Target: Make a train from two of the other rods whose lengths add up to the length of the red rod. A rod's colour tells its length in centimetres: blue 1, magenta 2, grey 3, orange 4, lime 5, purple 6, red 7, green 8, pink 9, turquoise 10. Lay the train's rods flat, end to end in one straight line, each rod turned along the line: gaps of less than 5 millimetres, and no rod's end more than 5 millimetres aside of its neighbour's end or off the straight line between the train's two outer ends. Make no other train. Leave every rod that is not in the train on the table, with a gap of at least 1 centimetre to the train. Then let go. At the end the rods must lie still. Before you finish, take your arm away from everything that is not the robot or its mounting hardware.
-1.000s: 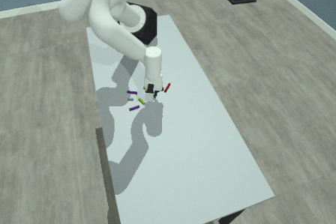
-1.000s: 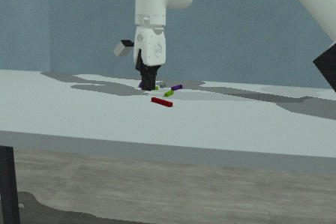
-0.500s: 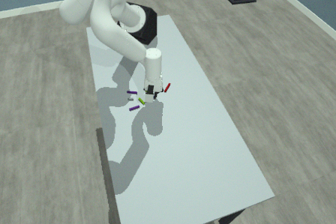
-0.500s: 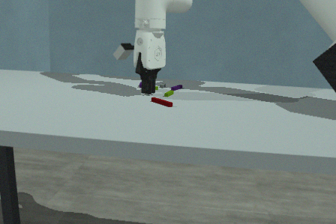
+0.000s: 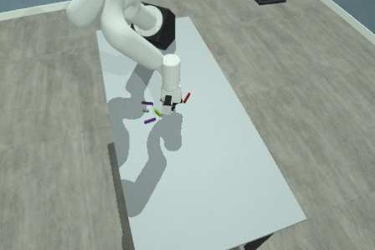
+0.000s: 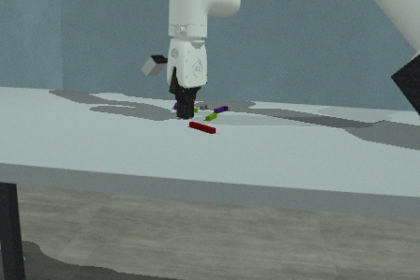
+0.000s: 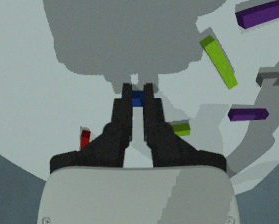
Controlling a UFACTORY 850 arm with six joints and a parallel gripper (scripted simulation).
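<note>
My gripper is now 20 mm above the blue rod. Round my hand: red rod: 100 mm to the left, 50 mm behind, 20 mm below; grey rod: 130 mm to the right, 30 mm behind, 20 mm below.
</note>
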